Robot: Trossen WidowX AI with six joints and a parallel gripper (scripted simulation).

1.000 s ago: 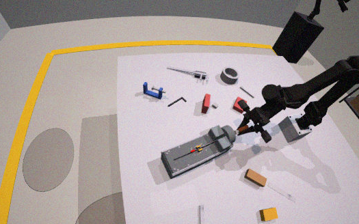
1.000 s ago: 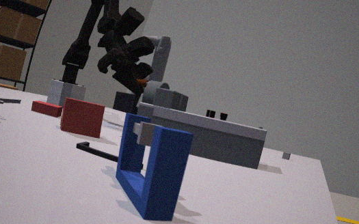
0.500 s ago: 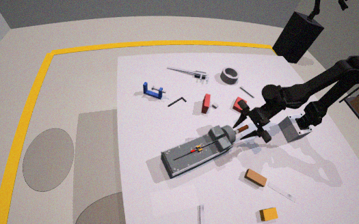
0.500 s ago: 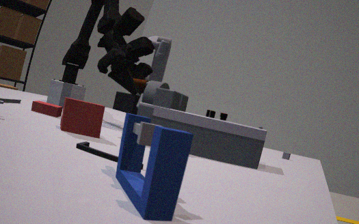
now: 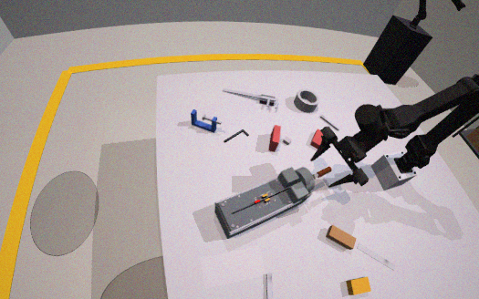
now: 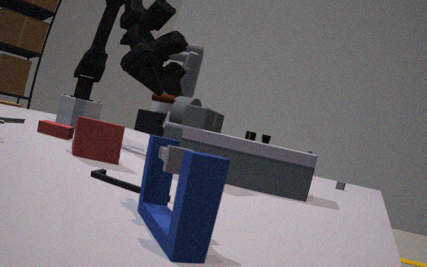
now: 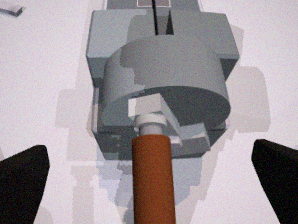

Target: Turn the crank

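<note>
My gripper tip is 20 mm past the crank handle and 10 mm to the left of it. Also, from my gripper tip: tan block 170 mm to the left, 110 mm below, 80 mm behind; red pointer 180 mm ahead, 60 mm to the left, 40 mm below; black hex key 230 mm to the right, 190 mm ahead, 120 mm below.
</note>
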